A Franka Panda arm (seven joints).
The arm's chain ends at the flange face. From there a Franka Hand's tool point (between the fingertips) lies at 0.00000 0.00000 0.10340 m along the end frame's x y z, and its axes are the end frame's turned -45 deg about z.
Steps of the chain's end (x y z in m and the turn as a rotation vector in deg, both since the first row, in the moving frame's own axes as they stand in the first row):
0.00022, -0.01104, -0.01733, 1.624, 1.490, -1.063
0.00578, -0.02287, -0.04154, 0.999, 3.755, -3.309
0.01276, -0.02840, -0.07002, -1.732, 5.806, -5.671
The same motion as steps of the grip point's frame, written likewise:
0.01193, -0.00786, -0.01741, 0.095, 2.202, -1.063
0.02642, -0.00875, -0.04178, -1.949, 3.362, -3.309
0.03476, -0.00173, -0.07060, -5.330, 2.881, -5.671

